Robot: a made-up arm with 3 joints. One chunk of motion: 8 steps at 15 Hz.
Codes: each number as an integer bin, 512 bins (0 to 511) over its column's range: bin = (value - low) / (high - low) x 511, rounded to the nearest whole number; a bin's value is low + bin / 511 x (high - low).
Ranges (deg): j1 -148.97..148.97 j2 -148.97..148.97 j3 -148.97..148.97
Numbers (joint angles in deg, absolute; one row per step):
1: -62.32 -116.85 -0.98
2: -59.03 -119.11 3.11
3: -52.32 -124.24 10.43
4: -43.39 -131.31 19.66
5: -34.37 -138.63 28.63
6: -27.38 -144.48 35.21
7: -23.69 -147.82 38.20
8: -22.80 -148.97 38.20
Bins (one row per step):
1: 149 55 254
2: 154 51 261
3: 166 42 273
4: 181 30 289
5: 197 18 305
6: 209 8 316
7: 215 2 321
8: 216 0 321

